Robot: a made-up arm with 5 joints. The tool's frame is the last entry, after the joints.
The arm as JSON. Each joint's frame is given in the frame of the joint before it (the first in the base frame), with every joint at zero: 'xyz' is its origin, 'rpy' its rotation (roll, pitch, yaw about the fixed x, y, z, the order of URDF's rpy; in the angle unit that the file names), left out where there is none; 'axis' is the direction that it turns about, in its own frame. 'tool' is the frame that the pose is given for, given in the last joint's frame.
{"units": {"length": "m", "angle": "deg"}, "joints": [
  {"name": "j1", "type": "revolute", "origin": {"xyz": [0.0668, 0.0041, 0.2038], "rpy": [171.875, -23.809, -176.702]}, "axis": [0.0, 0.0, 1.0]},
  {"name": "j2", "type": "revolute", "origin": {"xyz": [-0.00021, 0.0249, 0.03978], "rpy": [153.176, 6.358, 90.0]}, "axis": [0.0, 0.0, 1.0]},
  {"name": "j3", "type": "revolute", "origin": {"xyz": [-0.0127, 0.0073, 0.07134], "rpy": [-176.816, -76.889, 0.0]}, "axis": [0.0, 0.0, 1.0]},
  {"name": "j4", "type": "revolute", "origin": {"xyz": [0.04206, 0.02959, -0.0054], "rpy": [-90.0, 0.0, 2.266]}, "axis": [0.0, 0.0, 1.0]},
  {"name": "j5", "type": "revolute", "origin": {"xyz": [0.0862, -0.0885, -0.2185], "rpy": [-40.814, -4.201, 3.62]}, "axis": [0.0, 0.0, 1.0]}
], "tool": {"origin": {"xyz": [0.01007, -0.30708, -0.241], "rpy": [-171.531, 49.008, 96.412]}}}
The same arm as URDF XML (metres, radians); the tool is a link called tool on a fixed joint. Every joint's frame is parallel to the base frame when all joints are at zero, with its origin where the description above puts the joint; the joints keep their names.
<robot name="arm">
  <link name="base_link"/>
  <link name="link1"/>
  <link name="link2"/>
  <link name="link3"/>
  <link name="link4"/>
  <link name="link5"/>
  <link name="tool"/>
  <joint name="j1" type="continuous">
    <parent link="base_link"/>
    <child link="link1"/>
    <origin xyz="0.0668 0.0041 0.2038"/>
    <axis xyz="-0.407106 0.118102 -0.905713"/>
  </joint>
  <joint name="j2" type="continuous">
    <parent link="link1"/>
    <child link="link2"/>
    <origin xyz="-0.016 0.0294 -0.0329"/>
    <axis xyz="-0.051098 -0.226493 0.972671"/>
  </joint>
  <joint name="j3" type="continuous">
    <parent link="link2"/>
    <child link="link3"/>
    <origin xyz="-0.0115 -0.0281 0.0662"/>
    <axis xyz="0 1 0"/>
  </joint>
  <joint name="j4" type="continuous">
    <parent link="link3"/>
    <child link="link4"/>
    <origin xyz="0.0279 -0.0054 0.0432"/>
    <axis xyz="1 0 0"/>
  </joint>
  <joint name="j5" type="continuous">
    <parent link="link4"/>
    <child link="link5"/>
    <origin xyz="-0.2185 0.0885 0.0862"/>
    <axis xyz="0.754801 -0.648801 -0.0966"/>
  </joint>
  <joint name="tool_fixed" type="fixed">
    <parent link="link5"/>
    <child link="tool"/>
    <origin xyz="0.019 0.3886 0.0333" rpy="1.5708 0 3.1416"/>
  </joint>
</robot>

